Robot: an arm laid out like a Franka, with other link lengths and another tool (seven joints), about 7 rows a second.
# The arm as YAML. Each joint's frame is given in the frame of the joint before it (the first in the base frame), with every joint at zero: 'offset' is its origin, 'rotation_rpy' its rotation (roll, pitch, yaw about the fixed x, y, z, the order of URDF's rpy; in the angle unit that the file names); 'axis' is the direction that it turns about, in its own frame. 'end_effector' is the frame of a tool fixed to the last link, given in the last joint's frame.
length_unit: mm
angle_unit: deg
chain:
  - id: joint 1
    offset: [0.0, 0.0, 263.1]
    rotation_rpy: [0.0, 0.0, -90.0]
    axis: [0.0, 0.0, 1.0]
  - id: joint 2
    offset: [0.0, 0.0, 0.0]
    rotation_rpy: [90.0, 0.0, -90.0]
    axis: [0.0, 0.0, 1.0]
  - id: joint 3
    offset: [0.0, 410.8, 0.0]
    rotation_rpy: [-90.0, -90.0, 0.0]
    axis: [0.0, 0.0, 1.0]
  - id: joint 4
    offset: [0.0, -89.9, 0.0]
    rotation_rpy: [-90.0, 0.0, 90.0]
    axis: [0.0, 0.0, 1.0]
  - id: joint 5
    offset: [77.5, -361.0, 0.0]
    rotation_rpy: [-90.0, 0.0, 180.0]
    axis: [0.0, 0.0, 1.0]
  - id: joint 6
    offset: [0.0, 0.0, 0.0]
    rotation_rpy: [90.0, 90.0, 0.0]
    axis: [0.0, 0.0, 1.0]
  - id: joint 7
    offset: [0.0, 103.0, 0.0]
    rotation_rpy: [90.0, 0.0, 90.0]
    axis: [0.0, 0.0, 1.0]
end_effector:
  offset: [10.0, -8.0, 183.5]
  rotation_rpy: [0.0, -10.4, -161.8]
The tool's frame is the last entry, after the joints.
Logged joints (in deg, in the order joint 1, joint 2, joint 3, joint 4, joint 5, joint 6, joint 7), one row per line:
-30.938 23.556 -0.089 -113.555 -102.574 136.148 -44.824
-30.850 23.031 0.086 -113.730 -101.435 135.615 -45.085
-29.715 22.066 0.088 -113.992 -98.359 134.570 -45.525
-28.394 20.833 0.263 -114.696 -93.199 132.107 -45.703
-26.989 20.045 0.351 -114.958 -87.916 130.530 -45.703
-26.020 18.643 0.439 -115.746 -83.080 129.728 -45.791
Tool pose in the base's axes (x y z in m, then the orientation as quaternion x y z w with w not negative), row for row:
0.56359 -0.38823 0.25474 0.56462 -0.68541 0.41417 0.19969
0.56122 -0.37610 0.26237 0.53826 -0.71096 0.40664 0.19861
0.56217 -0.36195 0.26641 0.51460 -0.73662 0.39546 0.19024
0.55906 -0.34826 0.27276 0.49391 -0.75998 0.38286 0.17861
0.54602 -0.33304 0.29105 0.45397 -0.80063 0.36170 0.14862
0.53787 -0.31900 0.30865 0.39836 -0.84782 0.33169 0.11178
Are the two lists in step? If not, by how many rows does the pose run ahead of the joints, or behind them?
The pose runs 2 rows ahead of the joints: the pose in row i belongs to the joints in row i + 2.
